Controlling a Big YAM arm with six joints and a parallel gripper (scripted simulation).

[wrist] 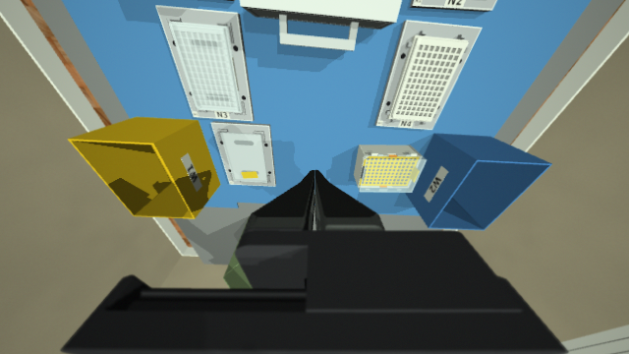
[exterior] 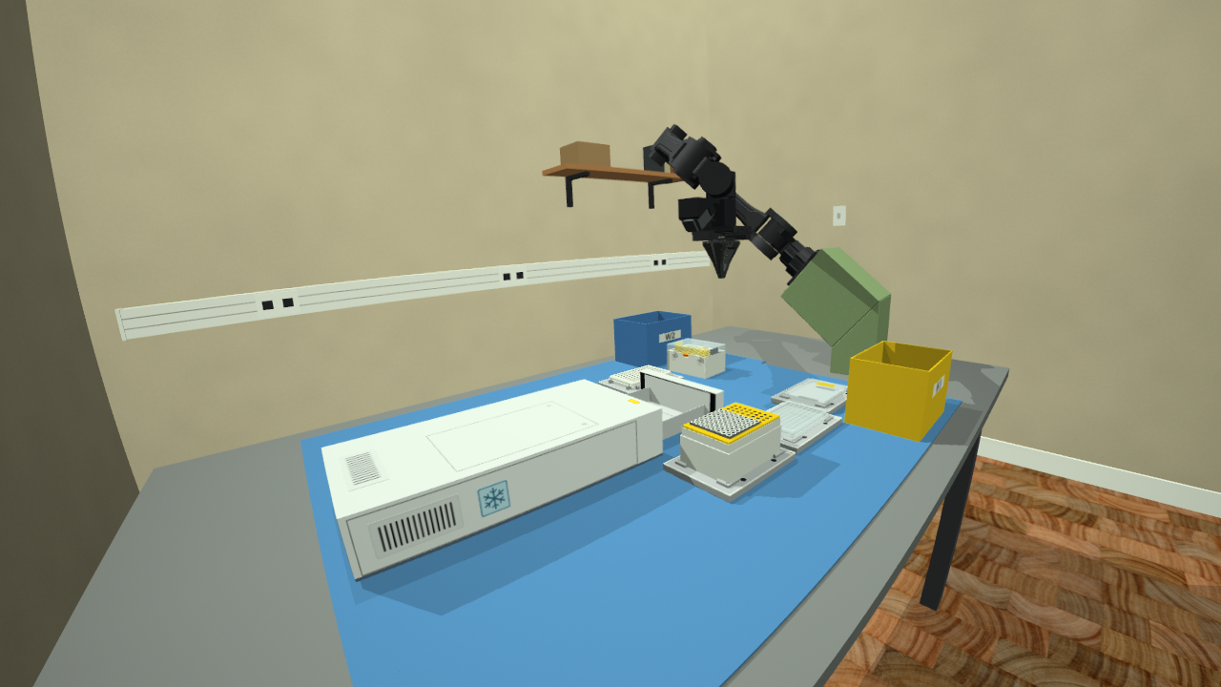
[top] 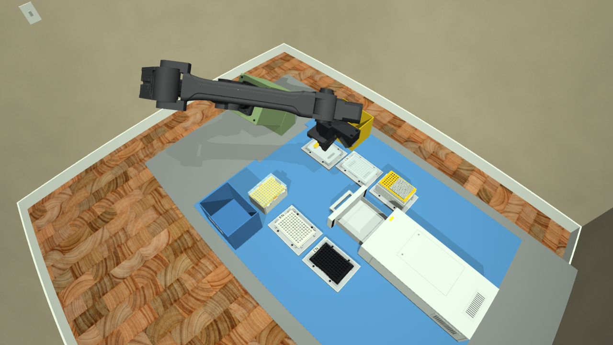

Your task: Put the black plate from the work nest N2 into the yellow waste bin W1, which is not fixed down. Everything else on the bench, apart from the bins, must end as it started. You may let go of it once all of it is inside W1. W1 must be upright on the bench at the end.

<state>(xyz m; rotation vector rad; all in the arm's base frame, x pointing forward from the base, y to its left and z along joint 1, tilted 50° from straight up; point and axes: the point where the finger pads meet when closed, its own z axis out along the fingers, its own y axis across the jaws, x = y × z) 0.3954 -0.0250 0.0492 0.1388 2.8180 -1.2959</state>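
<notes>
Now: hand 20 cm short of the black plate, 23 cm to the left of it and 24 cm above it. Also, from my hand: drawer: 24 cm ahead, 4 cm to the right, 22 cm below; white well plate: 2 cm ahead, 20 cm to the right, 24 cm below; yellow-topped tip box: 24 cm ahead, 15 cm to the left, 20 cm below.
</notes>
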